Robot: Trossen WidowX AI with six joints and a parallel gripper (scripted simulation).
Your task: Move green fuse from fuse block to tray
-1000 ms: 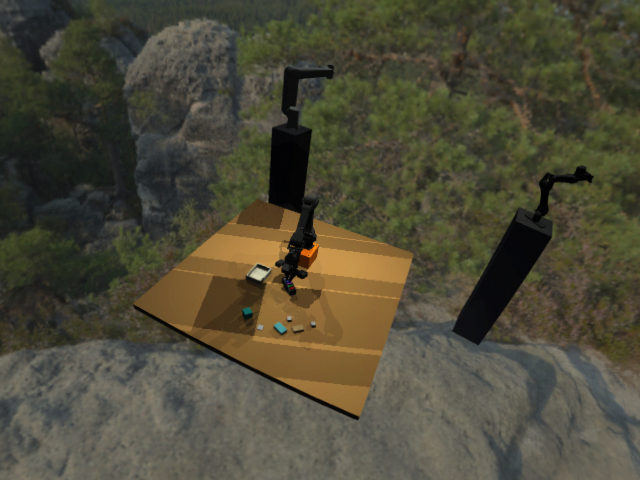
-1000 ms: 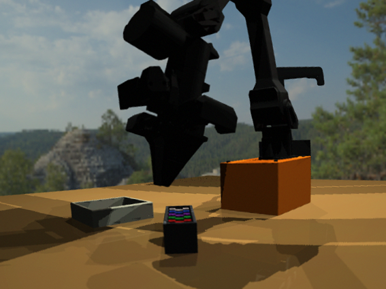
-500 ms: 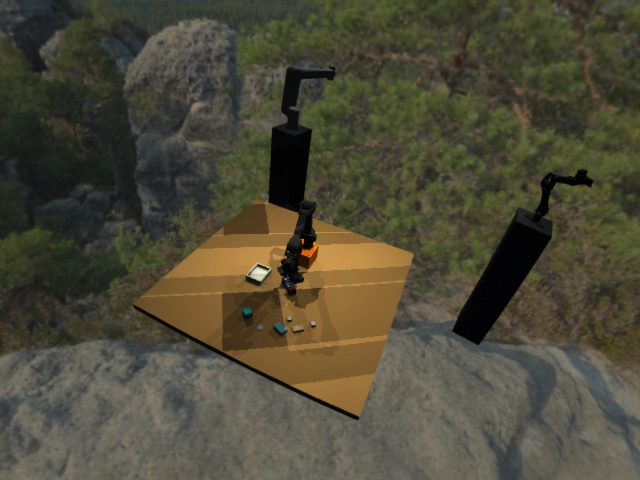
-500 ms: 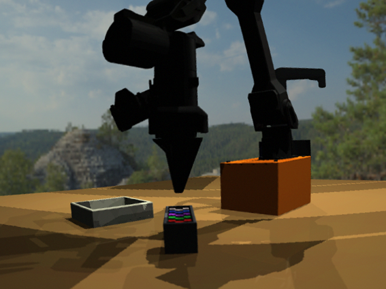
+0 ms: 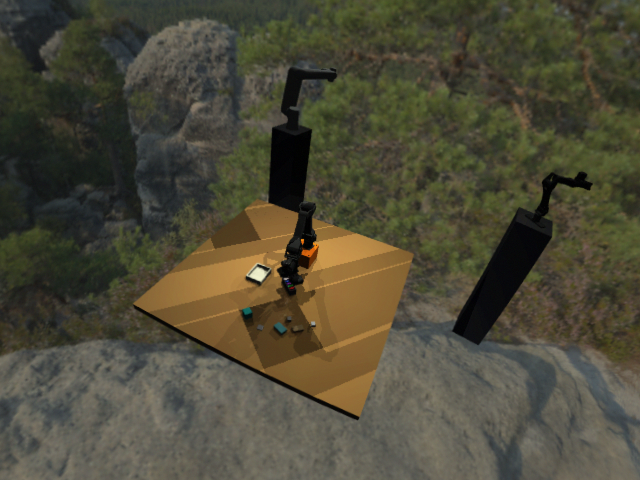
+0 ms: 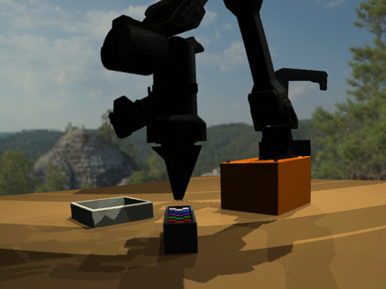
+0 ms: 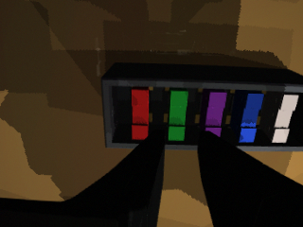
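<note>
The green fuse lies 4 cm below my gripper tip. Round my gripper tip: blue fuse 4 cm to the right, 4 cm below, 2 cm behind; then purple fuse 4 cm below, 2 cm to the right, 1 cm behind; then red fuse 4 cm below, 2 cm to the left, 1 cm ahead.
</note>
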